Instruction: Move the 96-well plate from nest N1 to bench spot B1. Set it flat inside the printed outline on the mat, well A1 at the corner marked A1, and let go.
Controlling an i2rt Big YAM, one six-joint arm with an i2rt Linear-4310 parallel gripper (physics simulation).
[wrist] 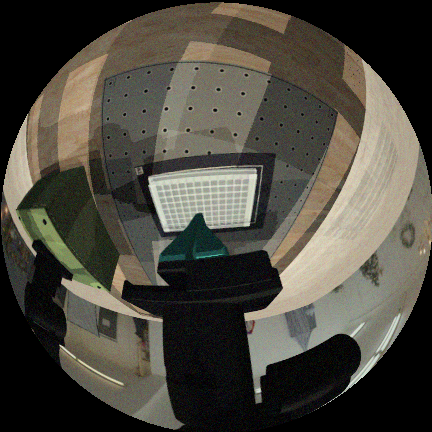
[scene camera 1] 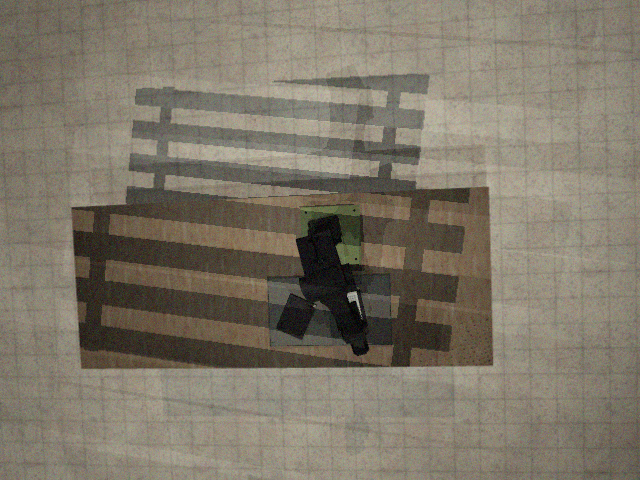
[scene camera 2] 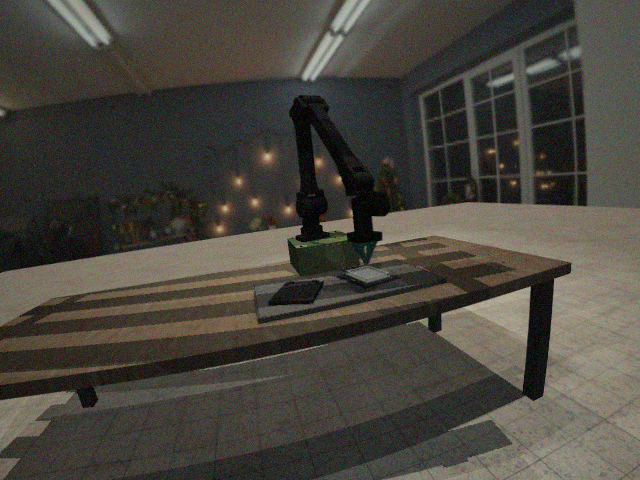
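Seen in the pictures: gripper, fingertip midpoint: [wrist: 199, 216] [scene camera 2: 366, 264]; arm's base, origin of the base link: [wrist: 51, 258] [scene camera 2: 312, 238].
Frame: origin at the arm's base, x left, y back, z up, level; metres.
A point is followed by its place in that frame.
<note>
The pale 96-well plate [wrist: 202, 200] {x 0.032, y -0.347, z -0.079 m} [scene camera 2: 368, 274] {x 0.011, y -0.374, z -0.079 m} [scene camera 1: 353, 298] {x 0.049, y -0.310, z -0.084 m} lies on the dark mat [wrist: 220, 161] {x 0.074, y -0.372, z -0.093 m}, wells up. In the wrist view, a thin printed outline [wrist: 260, 187] {x 0.035, y -0.423, z -0.093 m} shows beyond its right and far edges, with a narrow strip of mat at the right. The A1 label [wrist: 139, 170] {x 0.077, y -0.274, z -0.093 m} is off the plate's far left corner; which well is A1 cannot be read. My gripper [wrist: 199, 216] {x 0.027, y -0.343, z -0.055 m} [scene camera 2: 367, 262] {x 0.027, y -0.343, z -0.055 m} is shut and empty, its teal fingertips above the plate, hiding part of its near side. The arm partly covers the plate in scene camera 1. A black nest [scene camera 2: 296, 291] {x -0.214, y -0.349, z -0.083 m} [scene camera 1: 295, 316] {x -0.208, y -0.334, z -0.083 m} holds no plate.
Nest and mat are on a grey perforated board [wrist: 205, 100] {x 0.146, y -0.360, z -0.095 m} [scene camera 2: 330, 305] {x -0.173, y -0.476, z -0.097 m} [scene camera 1: 281, 289] {x -0.244, y -0.211, z -0.095 m}. The green base block [scene camera 2: 315, 255] {x -0.054, y -0.135, z -0.042 m} [wrist: 95, 235] {x -0.009, y -0.144, z -0.072 m} [scene camera 1: 351, 253] {x 0.080, y -0.117, z -0.003 m} carries the arm behind the board. Striped shadows cross the wooden table [scene camera 1: 206, 268] {x -0.555, y -0.051, z -0.107 m} [scene camera 2: 180, 320] {x -0.535, y -0.288, z -0.108 m}.
</note>
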